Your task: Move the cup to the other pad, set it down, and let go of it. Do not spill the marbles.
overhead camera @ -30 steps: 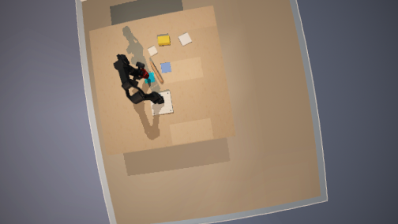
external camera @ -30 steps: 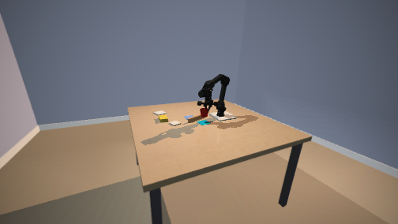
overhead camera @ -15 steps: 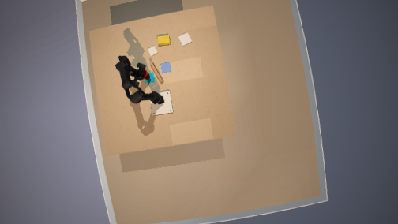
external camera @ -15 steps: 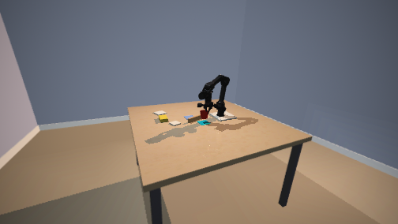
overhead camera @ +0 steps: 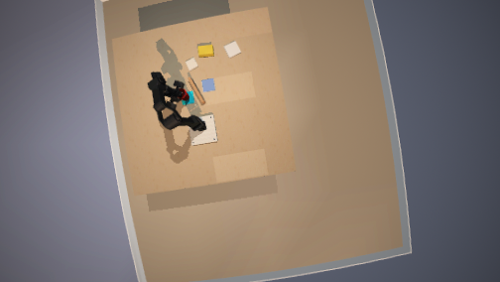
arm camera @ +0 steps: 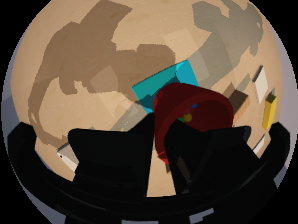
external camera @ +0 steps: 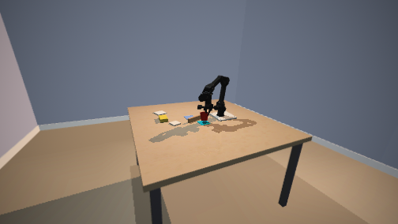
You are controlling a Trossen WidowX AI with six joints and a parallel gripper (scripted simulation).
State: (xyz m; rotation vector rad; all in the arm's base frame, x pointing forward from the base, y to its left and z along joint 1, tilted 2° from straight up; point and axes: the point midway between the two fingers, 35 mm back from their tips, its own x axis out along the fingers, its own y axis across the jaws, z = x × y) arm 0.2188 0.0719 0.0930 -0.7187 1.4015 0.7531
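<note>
Right now my gripper tip is 2 cm short of the cyan pad, 2 cm to the left of it and 7 cm above it. Round my gripper tip: wooden bar 5 cm ahead, 11 cm to the right, 5 cm below; then light blue pad 7 cm ahead, 20 cm to the right, 7 cm below; then red cup 2 cm ahead, 2 cm to the right.
</note>
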